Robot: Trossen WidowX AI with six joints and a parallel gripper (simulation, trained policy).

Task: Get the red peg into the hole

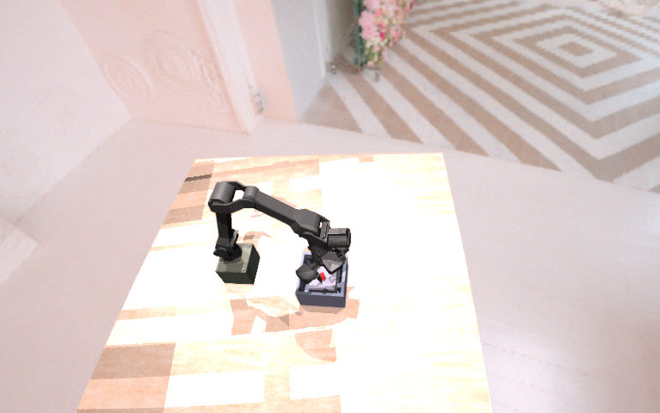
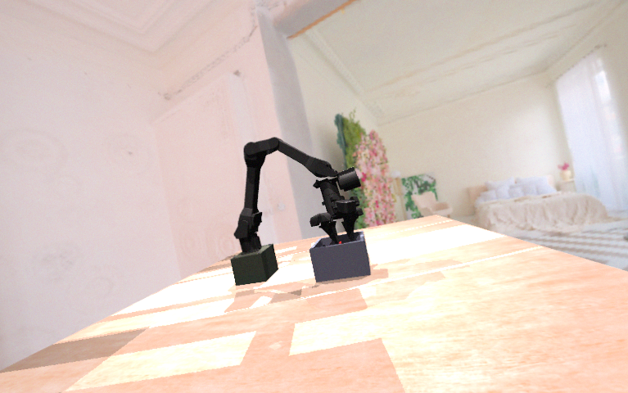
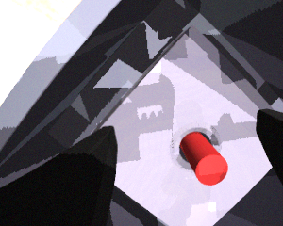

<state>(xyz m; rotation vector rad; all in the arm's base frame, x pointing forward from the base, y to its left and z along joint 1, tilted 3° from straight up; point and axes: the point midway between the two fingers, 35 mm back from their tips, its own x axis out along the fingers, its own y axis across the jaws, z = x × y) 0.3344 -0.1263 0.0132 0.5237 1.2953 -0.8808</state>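
My gripper tip is 20 mm past the red peg, 10 mm to the right of it and 40 mm above it. Round my gripper tip: grey box 20 mm behind, 10 mm to the left, 60 mm below.
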